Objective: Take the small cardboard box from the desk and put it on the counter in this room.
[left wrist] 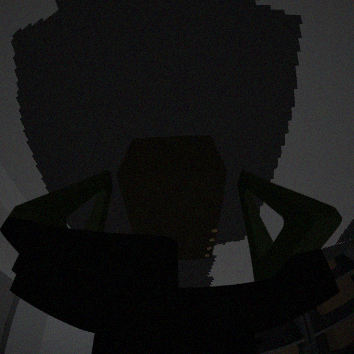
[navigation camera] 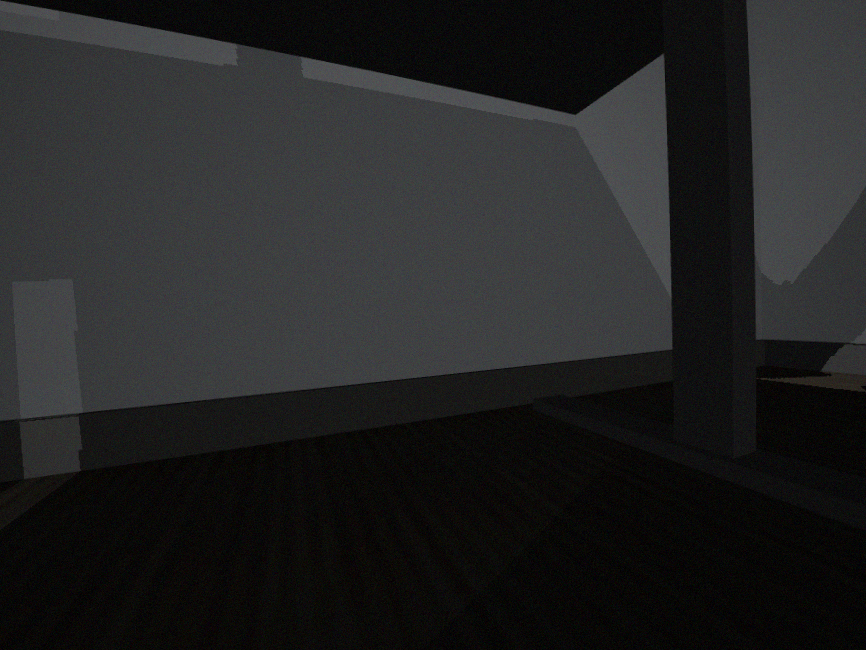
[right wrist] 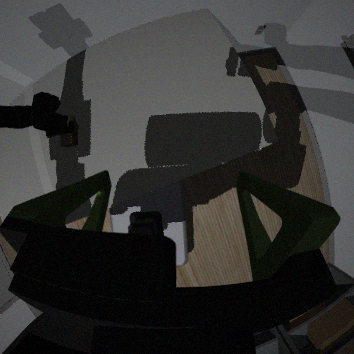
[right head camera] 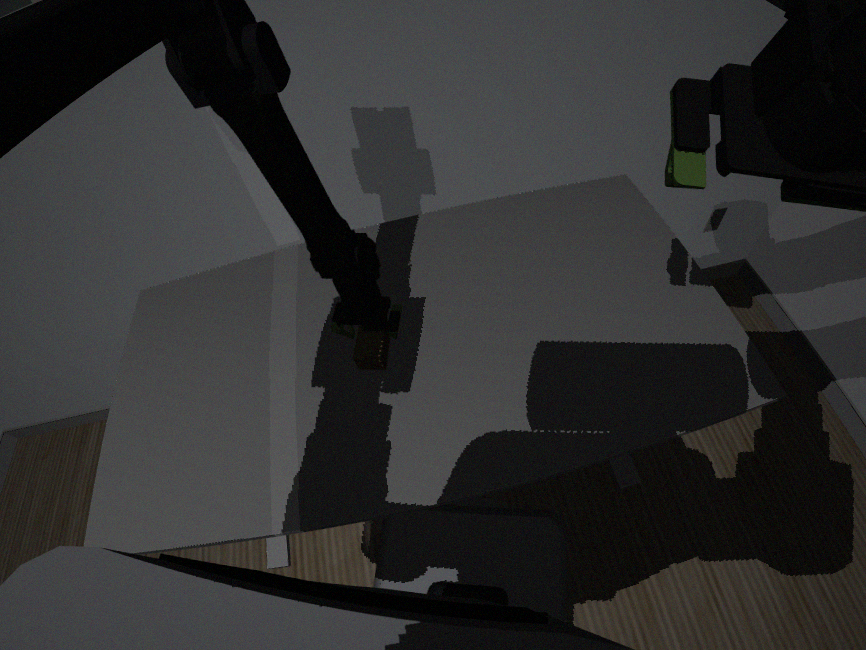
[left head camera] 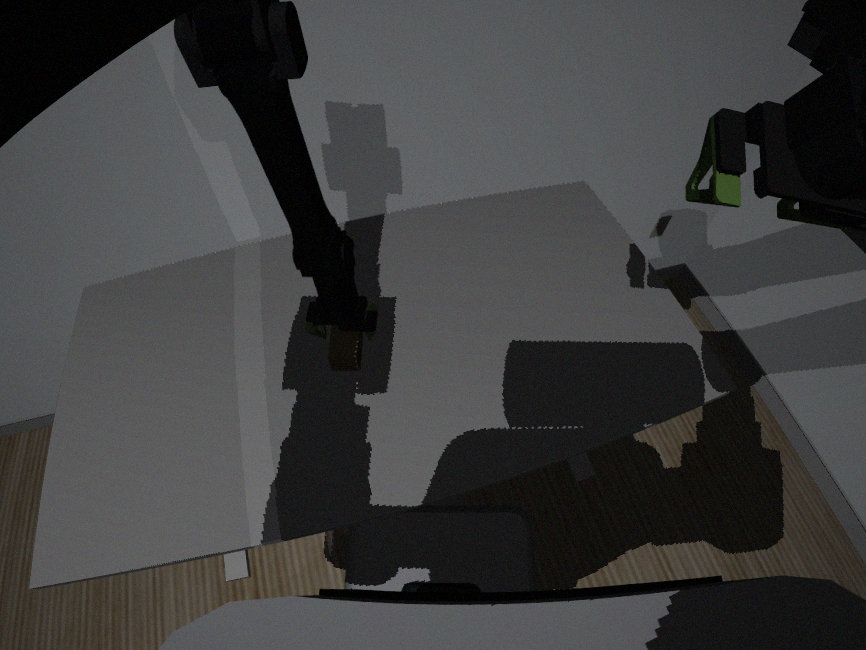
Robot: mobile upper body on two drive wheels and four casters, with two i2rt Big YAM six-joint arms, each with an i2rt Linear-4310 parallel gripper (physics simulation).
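Frame: origin at the left arm's base, x right, y back, z down, level; millimetres.
Seen in the pictures: left gripper, fingertip midpoint: point(left wrist: 174, 177) point(right wrist: 68, 129) point(right head camera: 374, 336) point(left head camera: 347, 337); right gripper, fingertip midpoint: point(right wrist: 173, 177) point(right head camera: 725, 185) point(left head camera: 734, 202).
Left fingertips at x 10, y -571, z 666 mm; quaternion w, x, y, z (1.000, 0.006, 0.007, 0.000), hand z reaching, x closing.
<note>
A point is followed by its place in that frame.
The small brown cardboard box point(left head camera: 345, 351) {y -519, x 16, z 640 mm} point(right head camera: 371, 351) {y -518, x 19, z 640 mm} point(left wrist: 172, 200) {y -573, x 9, z 640 mm} point(right wrist: 69, 138) {y -524, x 31, z 640 mm} stands on the grey desk point(left head camera: 454, 279) {y -756, x 239, z 689 mm} point(right head camera: 489, 279) {y -755, x 251, z 690 mm} point(right wrist: 120, 90) {y -711, x 243, z 690 mm} in a dark shadow. My left gripper point(left head camera: 344, 323) {y -571, x 10, z 666 mm} point(right head camera: 370, 323) {y -571, x 10, z 666 mm} point(left wrist: 174, 177) {y -571, x 10, z 666 mm} is open at the box. In the left wrist view the box lies between its two green fingers, with a gap on each side; the light is very dim. My right gripper point(left head camera: 758, 201) {y -368, x 454, z 120 mm} point(right wrist: 173, 177) {y -368, x 454, z 120 mm} is open and empty, off to the right of the box. I cannot make out a counter in these views.
Wooden floor point(left head camera: 125, 594) {y 35, x -851, z 1409 mm} point(right head camera: 314, 559) {y -123, x -318, z 1410 mm} point(right wrist: 215, 240) {y 245, x 732, z 1409 mm} shows beyond the desk edges. In the navigation camera view a dark upright post point(navigation camera: 706, 244) {y -767, x 623, z 1110 mm} stands on a low floor bar point(navigation camera: 629, 437) {y -868, x 575, z 1397 mm}, with a grey wall point(navigation camera: 349, 244) {y -1052, x 122, z 1044 mm} behind. Brown blocks point(right wrist: 332, 325) {y 958, x 1659, z 694 mm} show at the lower right of the right wrist view.
</note>
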